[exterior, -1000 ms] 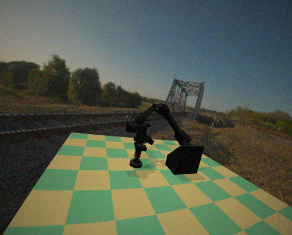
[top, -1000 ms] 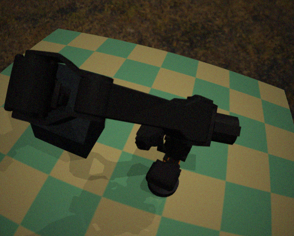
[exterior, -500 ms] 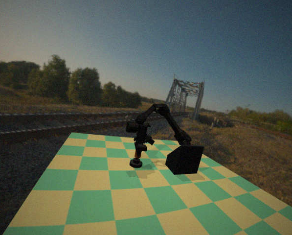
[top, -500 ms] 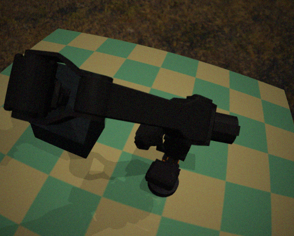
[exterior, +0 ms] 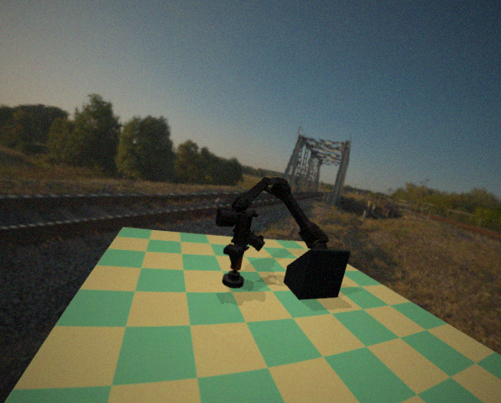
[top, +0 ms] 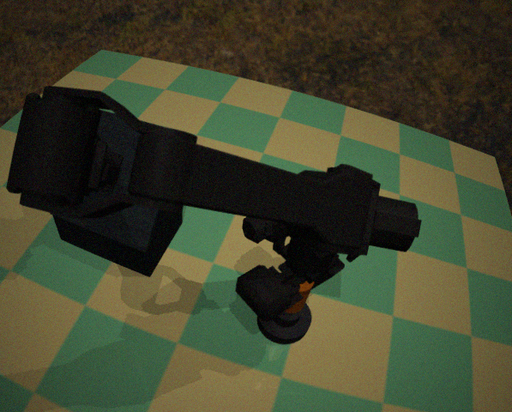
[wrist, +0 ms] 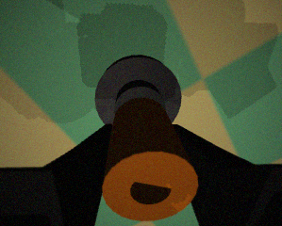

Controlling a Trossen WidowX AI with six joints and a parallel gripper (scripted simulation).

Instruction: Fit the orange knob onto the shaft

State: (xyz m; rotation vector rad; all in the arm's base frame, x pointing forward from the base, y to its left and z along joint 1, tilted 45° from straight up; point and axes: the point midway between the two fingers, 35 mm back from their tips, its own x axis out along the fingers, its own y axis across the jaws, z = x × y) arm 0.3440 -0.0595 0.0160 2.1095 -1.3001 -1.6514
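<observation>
Now: gripper tip 20 mm below the orange knob. From my gripper tip the other things lie so: dark round pedestal 40 mm below.
</observation>
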